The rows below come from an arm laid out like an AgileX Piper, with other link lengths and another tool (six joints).
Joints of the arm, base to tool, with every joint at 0 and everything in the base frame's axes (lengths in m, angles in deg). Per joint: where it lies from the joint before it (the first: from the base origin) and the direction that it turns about. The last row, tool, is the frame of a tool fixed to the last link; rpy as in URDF.
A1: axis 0 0 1 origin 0 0 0.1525
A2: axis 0 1 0 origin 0 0 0
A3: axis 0 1 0 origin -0.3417 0 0.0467
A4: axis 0.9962 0 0.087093 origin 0.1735 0 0.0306
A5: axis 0 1 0 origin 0 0 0
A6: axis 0.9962 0 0.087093 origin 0.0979 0 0.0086
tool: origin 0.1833 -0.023 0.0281 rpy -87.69 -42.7 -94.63
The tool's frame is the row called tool.
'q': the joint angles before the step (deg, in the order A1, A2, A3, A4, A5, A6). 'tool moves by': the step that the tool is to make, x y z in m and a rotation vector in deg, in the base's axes. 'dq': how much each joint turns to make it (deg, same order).
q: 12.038 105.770 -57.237 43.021 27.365 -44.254
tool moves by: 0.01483 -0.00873 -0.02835 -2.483 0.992 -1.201
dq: 0.119 4.841 -0.632 -0.608 -3.700 -0.001
